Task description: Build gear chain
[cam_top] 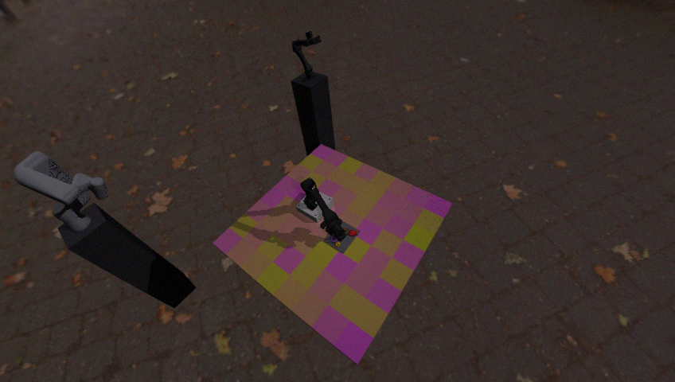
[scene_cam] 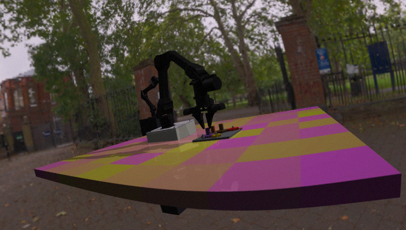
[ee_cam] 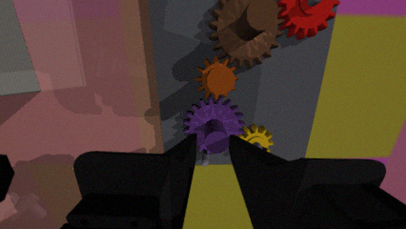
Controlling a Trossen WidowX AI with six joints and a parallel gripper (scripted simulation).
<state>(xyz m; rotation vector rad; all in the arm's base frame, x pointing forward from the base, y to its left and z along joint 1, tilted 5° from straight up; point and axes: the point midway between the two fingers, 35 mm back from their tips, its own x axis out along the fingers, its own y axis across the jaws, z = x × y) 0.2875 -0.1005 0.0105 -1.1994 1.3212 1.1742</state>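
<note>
My gripper tip is 20 mm above the purple gear. From my gripper tip the other things lie so: brown gear (30 mm ahead, 90 mm to the left, 20 mm below); orange gear (50 mm to the left, 20 mm below); red gear (80 mm ahead, 110 mm to the left, 30 mm below).
</note>
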